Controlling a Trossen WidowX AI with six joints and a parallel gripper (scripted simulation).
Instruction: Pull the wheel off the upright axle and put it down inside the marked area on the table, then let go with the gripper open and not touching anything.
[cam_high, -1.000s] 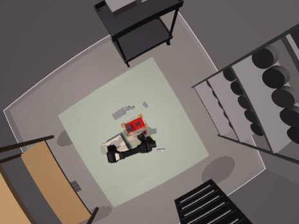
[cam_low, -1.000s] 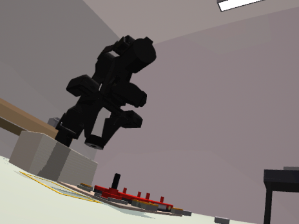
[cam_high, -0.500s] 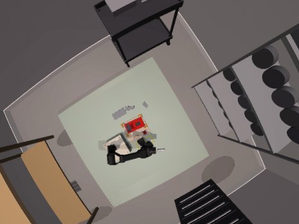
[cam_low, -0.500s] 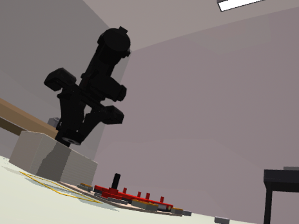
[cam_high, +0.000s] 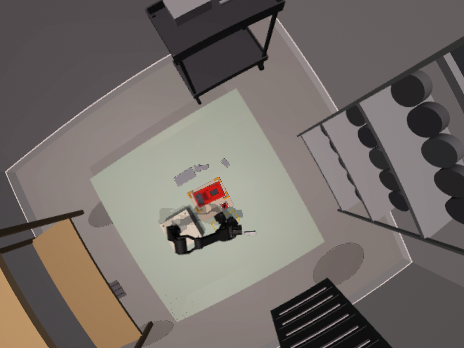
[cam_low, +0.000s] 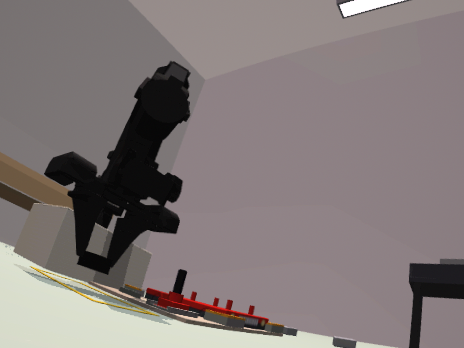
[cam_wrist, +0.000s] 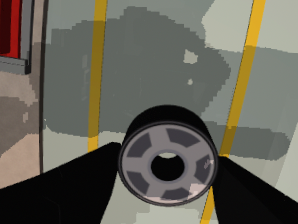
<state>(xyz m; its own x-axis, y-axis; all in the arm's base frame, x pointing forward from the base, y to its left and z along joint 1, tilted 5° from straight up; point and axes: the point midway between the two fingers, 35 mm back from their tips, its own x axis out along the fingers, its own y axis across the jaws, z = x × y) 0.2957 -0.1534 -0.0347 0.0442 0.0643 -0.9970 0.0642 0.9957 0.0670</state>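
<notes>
My gripper tip is right at the wheel. The rest, counted from my gripper tip: axle 100 mm to the left, 50 mm ahead.
</notes>
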